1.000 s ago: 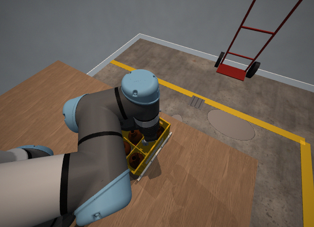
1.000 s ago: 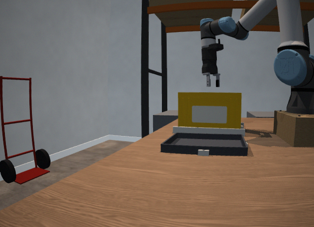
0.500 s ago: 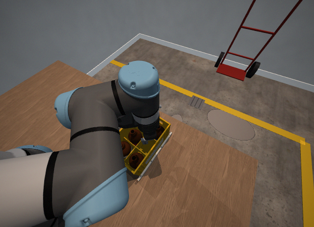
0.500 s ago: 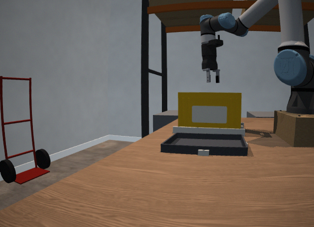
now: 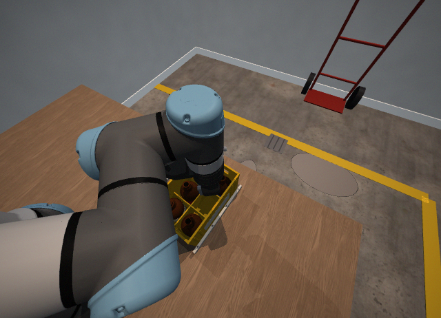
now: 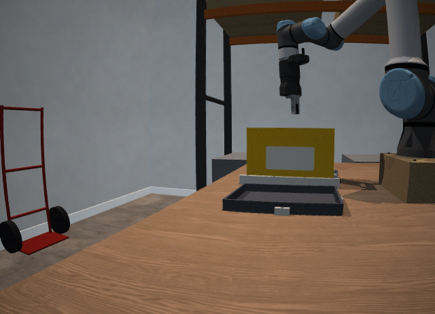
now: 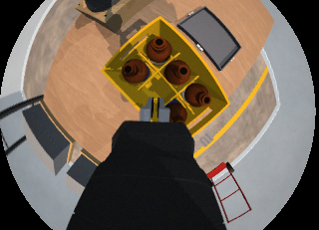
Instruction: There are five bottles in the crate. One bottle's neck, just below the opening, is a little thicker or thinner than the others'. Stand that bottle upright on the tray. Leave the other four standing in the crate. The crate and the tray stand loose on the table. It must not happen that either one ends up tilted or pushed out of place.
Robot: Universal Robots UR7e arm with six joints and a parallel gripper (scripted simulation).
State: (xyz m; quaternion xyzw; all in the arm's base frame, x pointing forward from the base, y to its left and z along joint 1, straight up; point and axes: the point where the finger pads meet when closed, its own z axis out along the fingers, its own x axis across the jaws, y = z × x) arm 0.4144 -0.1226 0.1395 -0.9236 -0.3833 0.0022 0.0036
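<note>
Right now the yellow crate is 16 cm below my hand and 4 cm to the left of it. From my hand the other things lie so: glass bottle 15 cm below, 9 cm behind; then dark tray 34 cm to the left, 23 cm below, 2 cm behind.
</note>
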